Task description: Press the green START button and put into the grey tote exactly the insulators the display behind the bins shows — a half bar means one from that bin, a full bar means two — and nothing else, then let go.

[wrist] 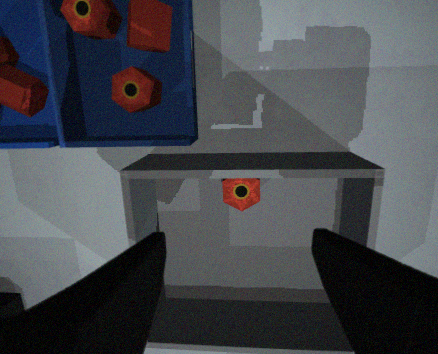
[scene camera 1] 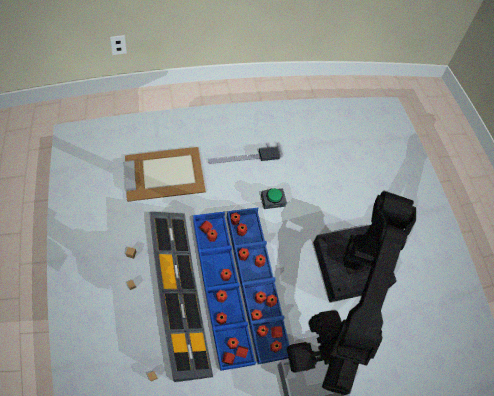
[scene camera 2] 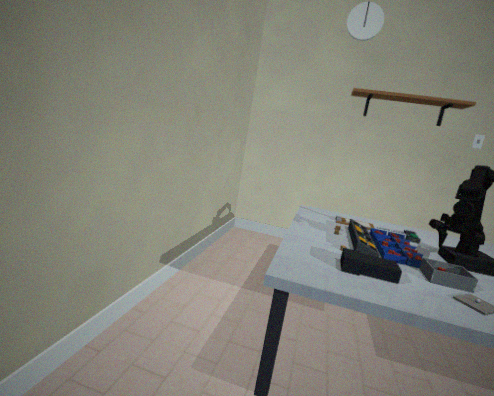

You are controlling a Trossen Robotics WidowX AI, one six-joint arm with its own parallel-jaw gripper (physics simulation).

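The gripper (wrist: 239,240) is open and empty above the grey tote (wrist: 250,173) (scene camera 2: 452,281) (scene camera 1: 283,378). One red insulator (wrist: 251,196) (scene camera 2: 441,269) is inside the tote, by the wall nearest the bins. The arm hides much of the tote in scene camera 1. The blue bins (scene camera 1: 212,262) (wrist: 125,142) stand in two columns of four and hold red insulators, some upright and some lying. The display (scene camera 1: 194,375) has a full orange bar in the second row's left cell and half bars in both bottom-row cells. The other cells are dark. The green START button (scene camera 1: 274,195) stands beyond the bins.
A wooden board with a pale sheet (scene camera 1: 167,171) and a dark tool with a long grey strip (scene camera 1: 270,153) lie at the far side. Small tan blocks (scene camera 1: 130,252) lie beside the display. A black box (scene camera 2: 370,266) and a flat grey-brown plate (scene camera 2: 470,303) are near the table's edge.
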